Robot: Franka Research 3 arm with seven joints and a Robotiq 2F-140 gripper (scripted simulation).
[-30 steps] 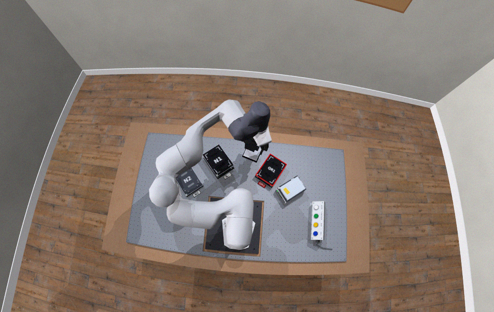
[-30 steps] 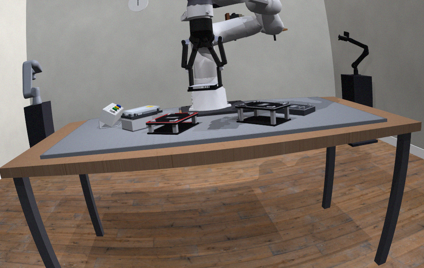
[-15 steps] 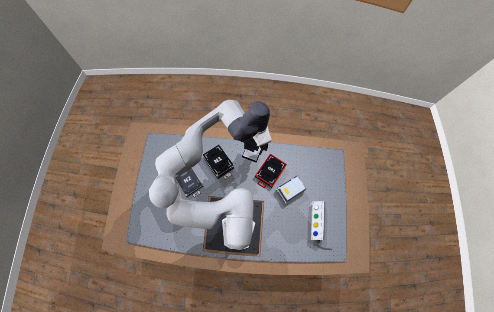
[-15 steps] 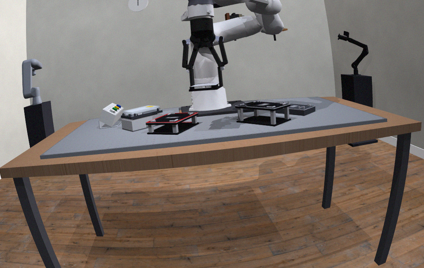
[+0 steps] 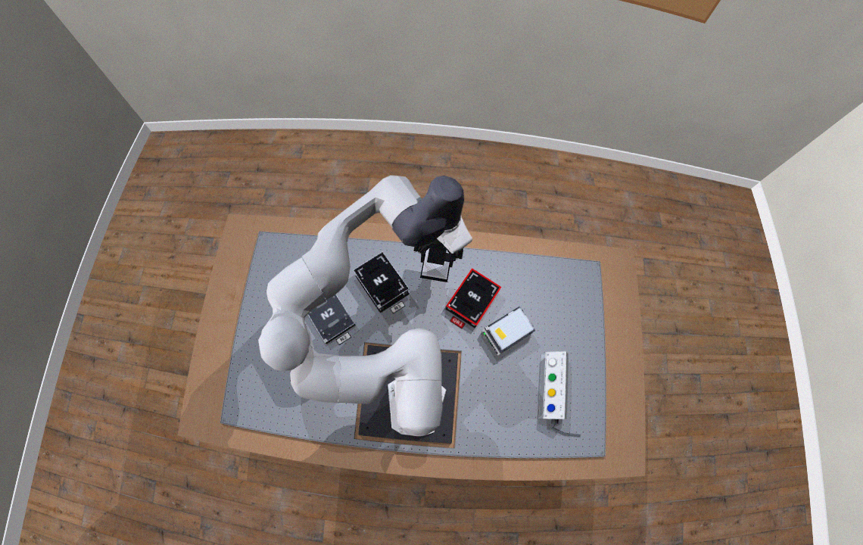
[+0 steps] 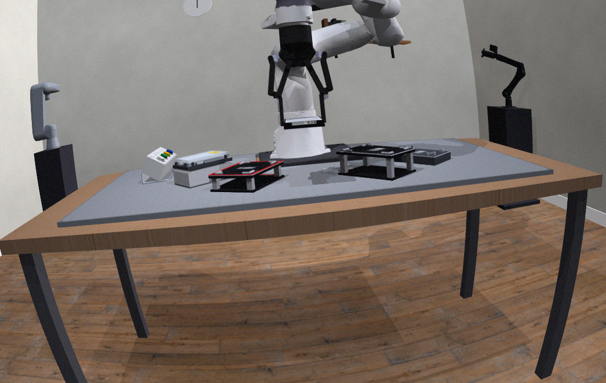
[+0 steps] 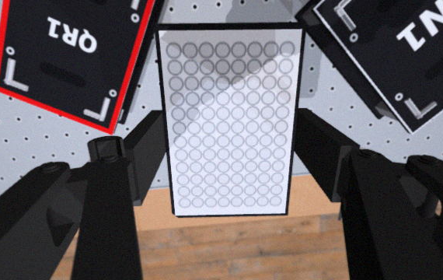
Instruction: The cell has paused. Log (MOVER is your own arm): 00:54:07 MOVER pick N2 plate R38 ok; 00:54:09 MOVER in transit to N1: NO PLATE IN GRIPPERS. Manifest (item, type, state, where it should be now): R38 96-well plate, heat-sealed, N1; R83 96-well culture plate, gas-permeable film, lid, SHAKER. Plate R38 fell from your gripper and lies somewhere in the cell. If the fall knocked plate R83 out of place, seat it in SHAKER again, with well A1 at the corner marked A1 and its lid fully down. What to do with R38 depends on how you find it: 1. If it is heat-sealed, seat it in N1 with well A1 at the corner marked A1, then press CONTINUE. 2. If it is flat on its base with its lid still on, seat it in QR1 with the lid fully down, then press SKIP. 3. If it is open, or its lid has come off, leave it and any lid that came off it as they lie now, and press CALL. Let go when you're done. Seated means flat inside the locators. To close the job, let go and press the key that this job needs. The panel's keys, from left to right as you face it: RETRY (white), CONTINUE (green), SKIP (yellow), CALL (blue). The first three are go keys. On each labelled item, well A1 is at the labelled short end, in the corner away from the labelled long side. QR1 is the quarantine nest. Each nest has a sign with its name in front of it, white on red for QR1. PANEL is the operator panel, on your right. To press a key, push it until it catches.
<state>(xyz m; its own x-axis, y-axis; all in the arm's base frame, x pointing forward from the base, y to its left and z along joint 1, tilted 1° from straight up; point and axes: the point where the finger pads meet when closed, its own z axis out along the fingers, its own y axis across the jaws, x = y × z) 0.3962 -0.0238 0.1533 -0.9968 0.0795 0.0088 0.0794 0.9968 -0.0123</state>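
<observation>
The N1 nest is 50 mm behind my hand, 180 mm to the left of it and 110 mm below it. Also, from my hand: QR1 nest (70 mm behind, 140 mm to the right, 130 mm below); plate R38 (20 mm below); retry key (280 mm behind, 410 mm to the right, 100 mm below).
</observation>
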